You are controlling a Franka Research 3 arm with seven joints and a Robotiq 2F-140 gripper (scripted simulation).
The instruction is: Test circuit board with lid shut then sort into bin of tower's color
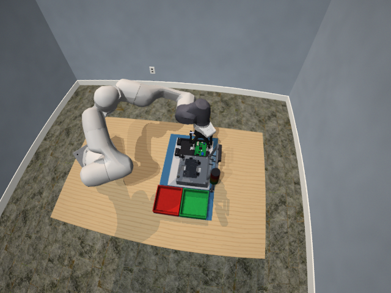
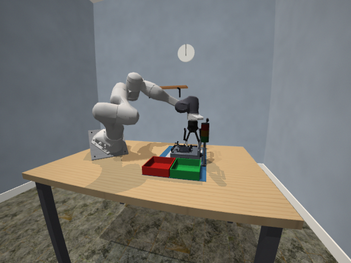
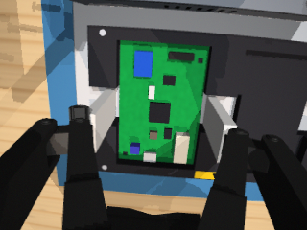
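My hand is 2 cm above the green circuit board. Also, from my hand: tester plate (15 cm to the right, 8 cm behind, 3 cm above); then clear lid (19 cm to the right, 14 cm above, 4 cm ahead); then green bin (36 cm to the right, 9 cm behind, 3 cm below).
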